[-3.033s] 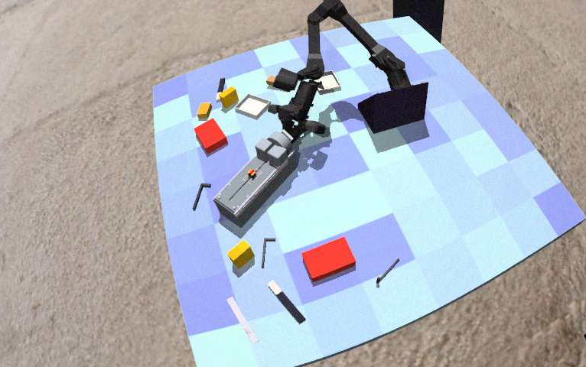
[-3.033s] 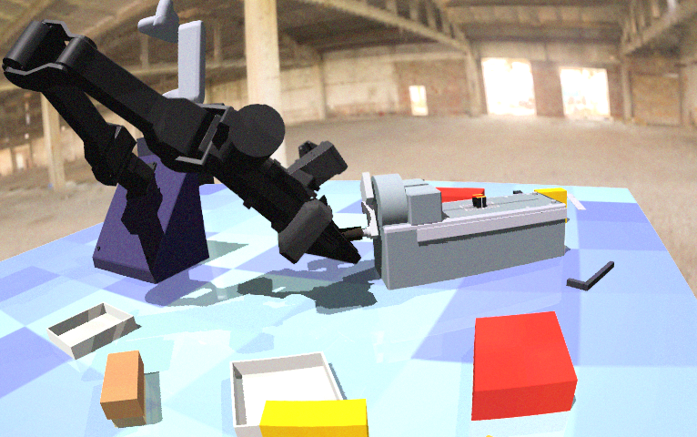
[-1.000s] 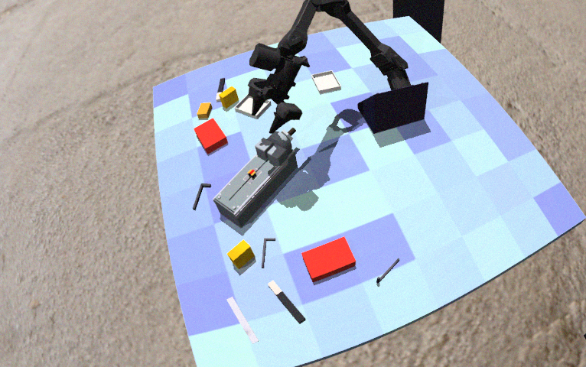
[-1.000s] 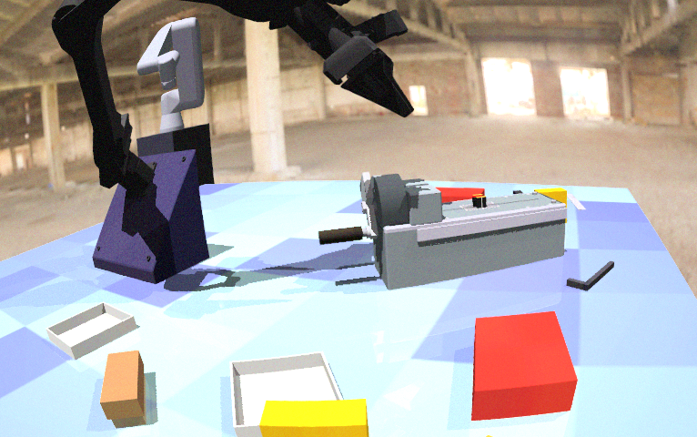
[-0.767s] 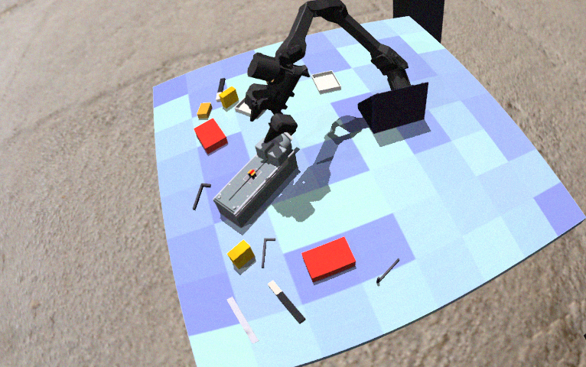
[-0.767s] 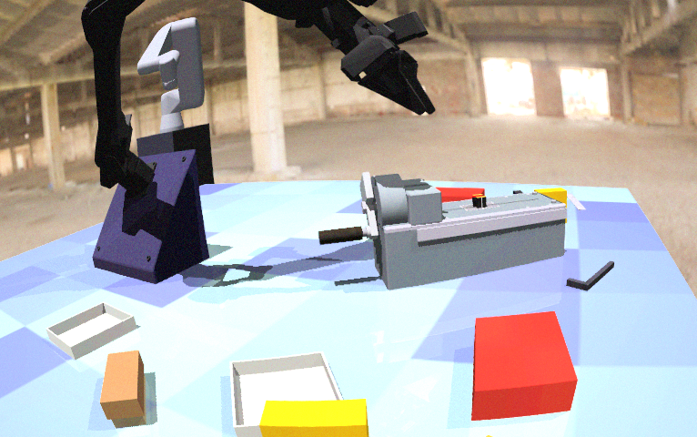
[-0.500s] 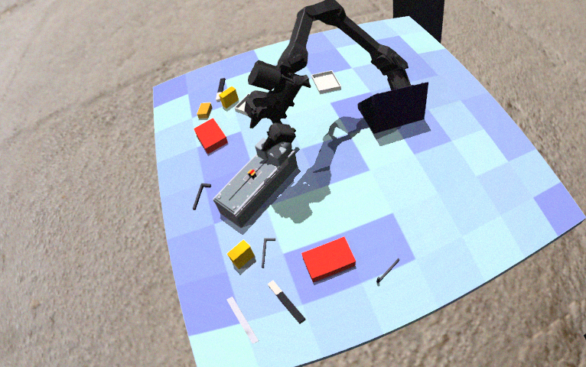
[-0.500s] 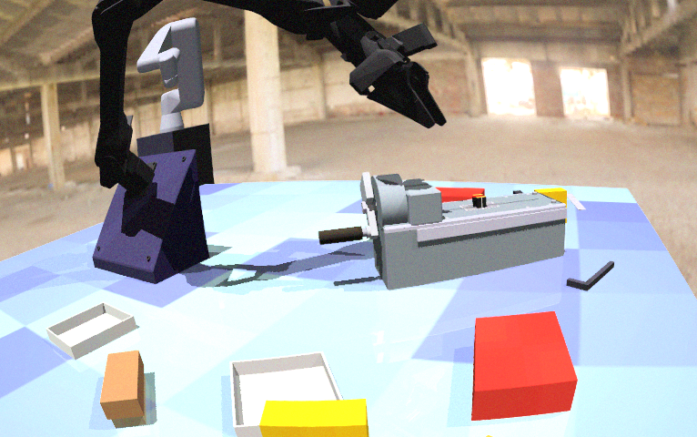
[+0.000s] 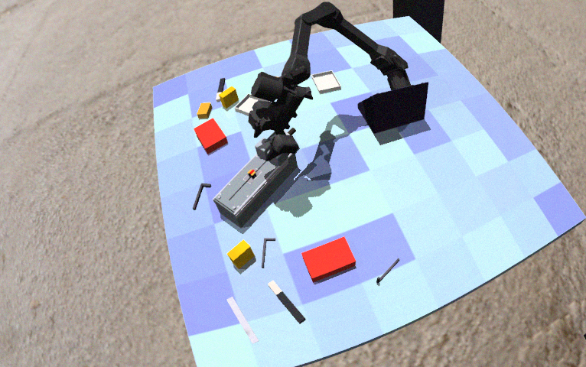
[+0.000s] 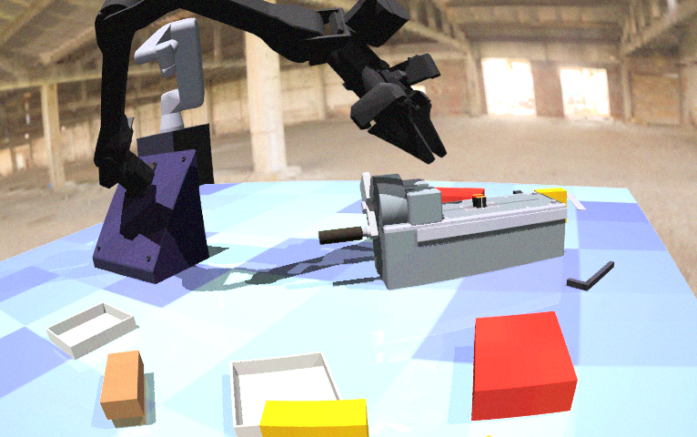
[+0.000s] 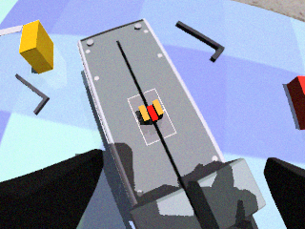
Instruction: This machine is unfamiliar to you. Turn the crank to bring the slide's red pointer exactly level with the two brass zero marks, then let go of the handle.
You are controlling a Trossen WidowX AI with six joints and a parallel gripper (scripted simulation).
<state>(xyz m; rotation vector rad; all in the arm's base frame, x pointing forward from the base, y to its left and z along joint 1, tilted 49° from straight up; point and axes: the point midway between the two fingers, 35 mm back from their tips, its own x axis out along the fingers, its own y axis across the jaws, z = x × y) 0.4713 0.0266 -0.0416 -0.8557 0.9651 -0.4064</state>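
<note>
My gripper tip is now 100 mm past the dark crank handle, 80 mm to the left of it and 80 mm above it. From my gripper tip the other things lie so: red pointer: 40 mm ahead, 20 mm to the left, 60 mm below; then tan block: 170 mm behind, 400 mm to the right, 130 mm below.
</note>
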